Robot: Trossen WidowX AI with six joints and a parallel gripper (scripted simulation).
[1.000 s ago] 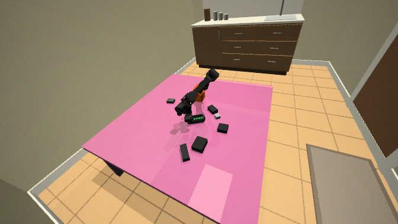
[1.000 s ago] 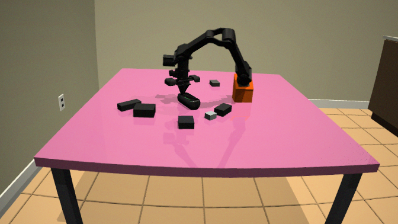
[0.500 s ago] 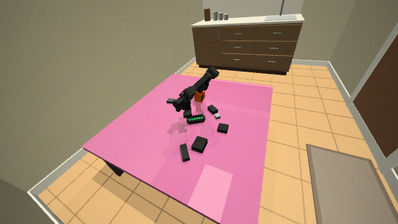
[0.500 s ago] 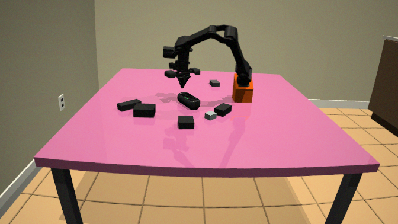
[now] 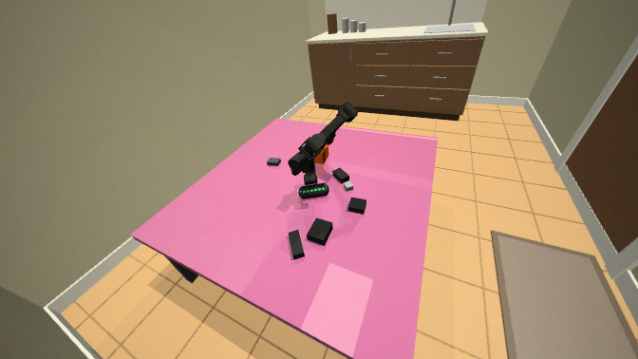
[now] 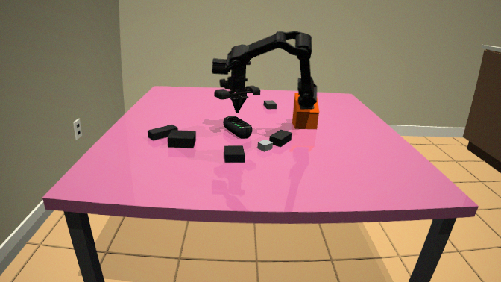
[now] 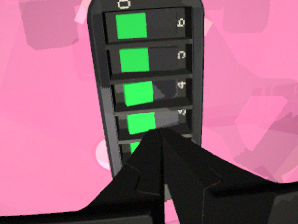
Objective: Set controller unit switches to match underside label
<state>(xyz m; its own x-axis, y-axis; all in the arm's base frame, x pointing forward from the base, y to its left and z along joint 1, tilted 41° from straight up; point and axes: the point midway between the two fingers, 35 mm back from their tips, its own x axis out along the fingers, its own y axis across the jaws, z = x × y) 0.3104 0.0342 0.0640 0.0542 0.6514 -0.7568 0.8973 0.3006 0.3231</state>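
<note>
Right now the small grey cube is 16 cm to the left of my gripper tip, 9 cm behind it and 7 cm below it. Also, from my gripper tip: long dark bar 30 cm ahead, 7 cm below, 4 cm to the left.
</note>
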